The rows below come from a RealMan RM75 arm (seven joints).
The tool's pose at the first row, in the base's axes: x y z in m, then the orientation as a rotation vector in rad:
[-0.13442 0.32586 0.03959 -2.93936 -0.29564 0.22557]
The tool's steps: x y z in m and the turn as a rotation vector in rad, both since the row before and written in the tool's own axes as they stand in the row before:
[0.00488 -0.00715 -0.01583 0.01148 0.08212 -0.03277]
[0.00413 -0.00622 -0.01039 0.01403 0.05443 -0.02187]
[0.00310 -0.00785 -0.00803 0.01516 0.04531 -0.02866]
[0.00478 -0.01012 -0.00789 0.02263 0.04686 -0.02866]
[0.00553 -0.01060 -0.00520 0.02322 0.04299 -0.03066]
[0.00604 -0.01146 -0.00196 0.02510 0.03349 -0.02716]
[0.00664 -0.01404 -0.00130 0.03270 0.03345 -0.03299]
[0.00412 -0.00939 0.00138 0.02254 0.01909 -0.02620]
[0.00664 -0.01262 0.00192 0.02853 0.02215 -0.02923]
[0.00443 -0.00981 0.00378 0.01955 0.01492 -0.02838]
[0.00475 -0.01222 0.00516 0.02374 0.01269 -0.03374]
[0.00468 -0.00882 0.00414 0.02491 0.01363 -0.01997]
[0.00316 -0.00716 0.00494 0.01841 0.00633 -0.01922]
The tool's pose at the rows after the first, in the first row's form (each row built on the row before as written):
[-0.12835 0.33122 0.05571 -2.92064 -0.32919 0.10139]
[-0.12472 0.33612 0.06696 -2.89905 -0.35011 0.02082]
[-0.12322 0.34255 0.07656 -2.87396 -0.38175 -0.04658]
[-0.12125 0.35133 0.08688 -2.83957 -0.41175 -0.11372]
[-0.11922 0.36117 0.09519 -2.80330 -0.44458 -0.17454]
[-0.11732 0.37269 0.10114 -2.76656 -0.47386 -0.21992]
[-0.11612 0.38675 0.10777 -2.72040 -0.51027 -0.26347]
[-0.11576 0.39674 0.11044 -2.68838 -0.54060 -0.28851]
[-0.11466 0.41047 0.11461 -2.64856 -0.57351 -0.31590]
[-0.11452 0.42180 0.11594 -2.61917 -0.60684 -0.33646]
[-0.11535 0.43581 0.11724 -2.58474 -0.64750 -0.35386]
[-0.11517 0.44655 0.11846 -2.55170 -0.66918 -0.36724]
[-0.11555 0.45579 0.11809 -2.52731 -0.69207 -0.37379]

